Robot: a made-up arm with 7 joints. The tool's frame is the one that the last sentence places. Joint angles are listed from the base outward.
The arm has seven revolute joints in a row. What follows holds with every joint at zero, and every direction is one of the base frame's.
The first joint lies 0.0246 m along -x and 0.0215 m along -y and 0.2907 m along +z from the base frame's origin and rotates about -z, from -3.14 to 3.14 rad.
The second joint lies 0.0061 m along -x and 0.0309 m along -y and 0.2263 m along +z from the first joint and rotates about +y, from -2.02 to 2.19 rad.
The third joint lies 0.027 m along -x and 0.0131 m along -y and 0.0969 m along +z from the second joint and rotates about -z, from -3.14 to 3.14 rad.
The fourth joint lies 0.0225 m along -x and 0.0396 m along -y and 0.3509 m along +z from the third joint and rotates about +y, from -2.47 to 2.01 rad.
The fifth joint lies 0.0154 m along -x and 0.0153 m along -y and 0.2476 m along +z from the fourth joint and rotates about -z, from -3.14 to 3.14 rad.
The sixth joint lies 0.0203 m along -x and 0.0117 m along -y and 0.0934 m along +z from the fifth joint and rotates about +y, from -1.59 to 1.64 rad.
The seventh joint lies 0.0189 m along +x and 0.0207 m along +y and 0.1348 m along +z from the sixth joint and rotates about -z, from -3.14 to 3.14 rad.
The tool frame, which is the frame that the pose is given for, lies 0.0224 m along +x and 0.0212 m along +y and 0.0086 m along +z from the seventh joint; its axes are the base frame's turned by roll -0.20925, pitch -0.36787 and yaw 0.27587 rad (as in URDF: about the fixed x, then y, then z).
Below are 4 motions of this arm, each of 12 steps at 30 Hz.
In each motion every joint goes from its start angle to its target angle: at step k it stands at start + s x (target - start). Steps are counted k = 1, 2, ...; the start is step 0. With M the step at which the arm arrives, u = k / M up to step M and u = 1 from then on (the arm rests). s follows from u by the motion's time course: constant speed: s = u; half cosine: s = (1 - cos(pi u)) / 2; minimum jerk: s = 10 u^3 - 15 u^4 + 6 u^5.
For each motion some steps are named. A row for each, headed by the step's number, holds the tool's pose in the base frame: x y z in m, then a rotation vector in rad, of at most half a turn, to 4 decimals.
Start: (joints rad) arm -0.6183 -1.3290 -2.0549 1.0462 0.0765 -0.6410 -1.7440
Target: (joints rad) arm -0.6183 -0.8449 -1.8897 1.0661 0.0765 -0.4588 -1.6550
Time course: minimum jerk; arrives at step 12
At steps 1, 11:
1: -0.8149 -0.2929 0.5576 1.2889 -0.5470 -1.8211
11: -0.7213 -0.1698 0.9348 0.8039 -0.6012 -2.1675

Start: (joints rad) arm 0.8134 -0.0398 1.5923 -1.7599 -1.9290 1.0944 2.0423
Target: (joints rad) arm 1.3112 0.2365 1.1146 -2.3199 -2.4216 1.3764 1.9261
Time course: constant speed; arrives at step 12
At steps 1, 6, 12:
1: 0.2426 0.1857 0.8345 2.4323 -0.4132 0.8867
6: 0.2046 0.1300 0.7421 2.4811 -0.5246 0.3468
12: 0.1157 0.0653 0.6772 2.3850 -0.6214 -0.2187

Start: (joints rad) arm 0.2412 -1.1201 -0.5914 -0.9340 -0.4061 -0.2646 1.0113
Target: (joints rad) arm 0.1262 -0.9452 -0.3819 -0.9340 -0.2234 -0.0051 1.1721
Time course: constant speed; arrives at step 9
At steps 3, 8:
3: -0.8907 -0.1528 0.5504 0.2679 -2.3651 0.0061
8: -0.8856 -0.1569 0.6256 0.3589 -2.1289 -0.3648

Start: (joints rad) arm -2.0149 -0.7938 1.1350 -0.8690 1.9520 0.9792 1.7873
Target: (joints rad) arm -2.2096 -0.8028 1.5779 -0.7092 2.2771 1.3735 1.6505
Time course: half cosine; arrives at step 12
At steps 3, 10, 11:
3: 0.0727 -0.7335 0.7476 0.2685 2.3291 -0.9226
10: 0.0914 -0.6563 0.8257 0.3686 2.7422 -0.8926
11: 0.0932 -0.6504 0.8312 0.3844 2.7661 -0.8948

